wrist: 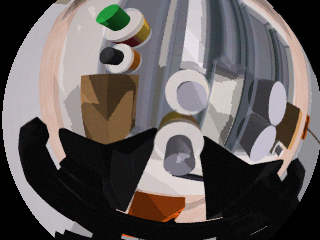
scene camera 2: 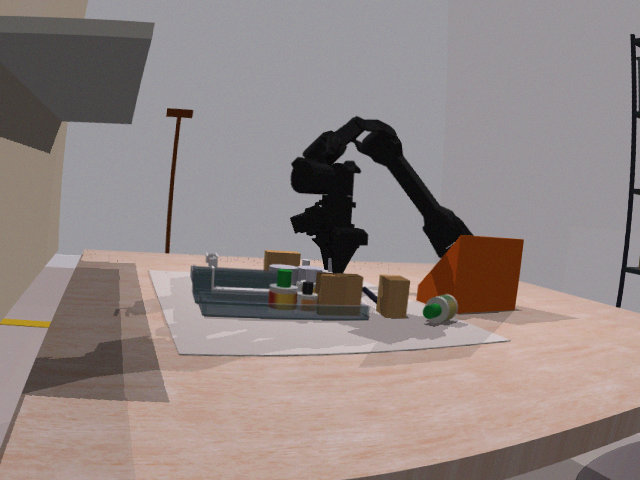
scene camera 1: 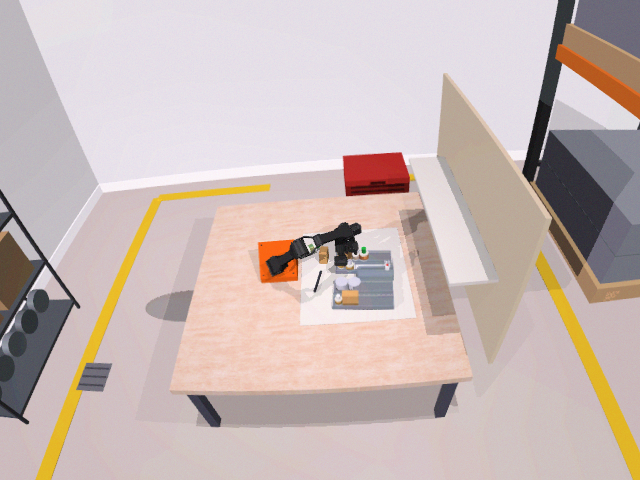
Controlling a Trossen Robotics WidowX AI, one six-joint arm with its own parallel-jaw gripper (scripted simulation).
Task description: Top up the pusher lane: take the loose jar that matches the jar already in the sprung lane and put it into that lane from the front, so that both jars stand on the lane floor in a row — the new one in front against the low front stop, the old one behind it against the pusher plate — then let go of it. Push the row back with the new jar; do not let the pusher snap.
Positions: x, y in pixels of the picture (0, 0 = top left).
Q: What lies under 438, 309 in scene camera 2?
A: A green-capped jar.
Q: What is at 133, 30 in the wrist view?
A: A green-capped jar.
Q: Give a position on a green-capped jar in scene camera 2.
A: At 283, 292
